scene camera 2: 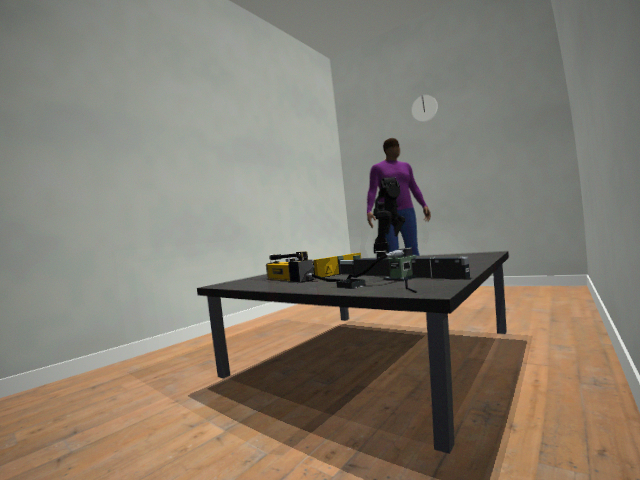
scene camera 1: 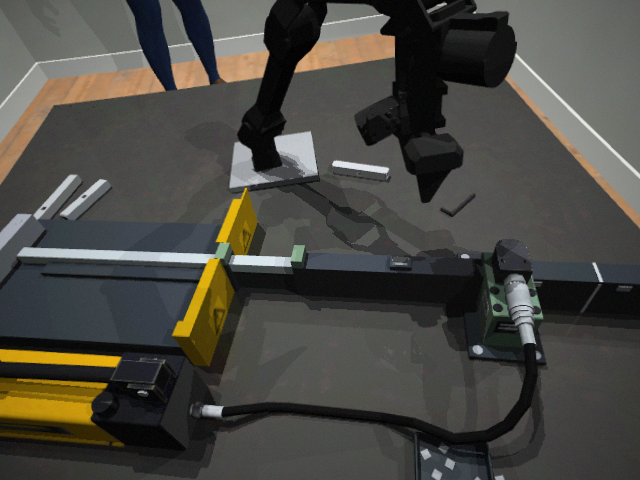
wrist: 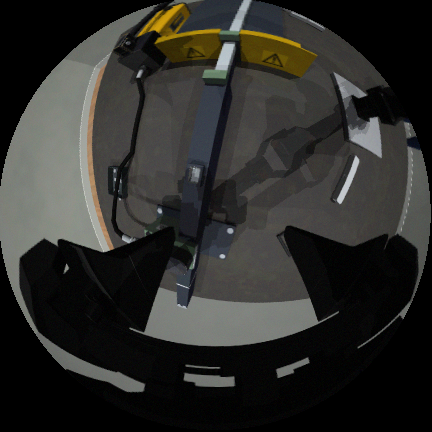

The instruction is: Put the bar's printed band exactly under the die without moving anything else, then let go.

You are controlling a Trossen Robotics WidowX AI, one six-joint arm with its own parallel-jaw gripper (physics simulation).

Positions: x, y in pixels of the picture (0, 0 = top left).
Scene:
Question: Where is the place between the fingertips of my gripper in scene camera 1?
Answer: At 417, 185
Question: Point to a pale metal bar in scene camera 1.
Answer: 27, 255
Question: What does my gripper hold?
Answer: Nothing.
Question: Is my gripper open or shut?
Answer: Open.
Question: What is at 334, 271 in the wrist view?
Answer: My gripper.

